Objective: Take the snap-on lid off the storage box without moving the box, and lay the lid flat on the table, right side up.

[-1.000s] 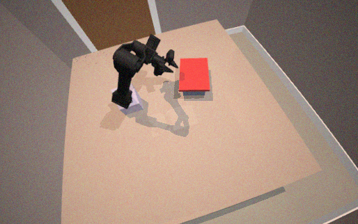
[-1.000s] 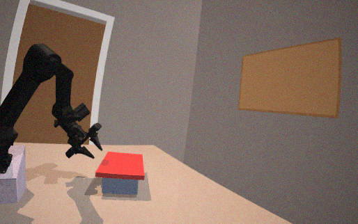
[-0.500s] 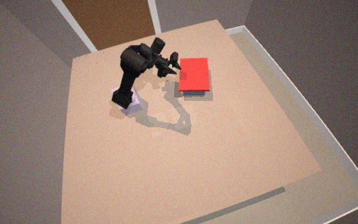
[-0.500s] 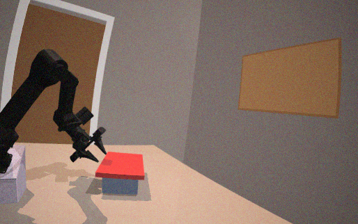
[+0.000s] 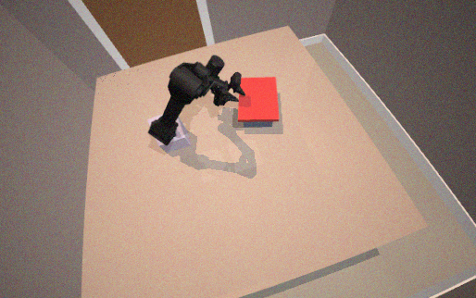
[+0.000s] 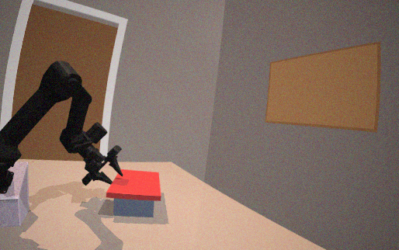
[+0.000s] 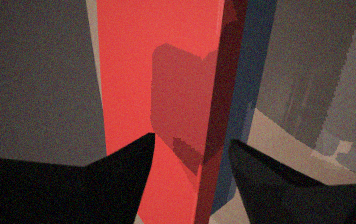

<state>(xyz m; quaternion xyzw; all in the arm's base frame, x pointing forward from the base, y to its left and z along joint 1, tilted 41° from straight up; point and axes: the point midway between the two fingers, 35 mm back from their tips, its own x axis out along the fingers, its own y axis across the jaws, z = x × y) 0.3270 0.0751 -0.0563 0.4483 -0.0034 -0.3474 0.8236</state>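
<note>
Now: the red lid 70 mm ahead of my gripper tip and 20 mm to the right of it. Round my gripper tip: box: 70 mm ahead, 20 mm to the right, 40 mm below.
</note>
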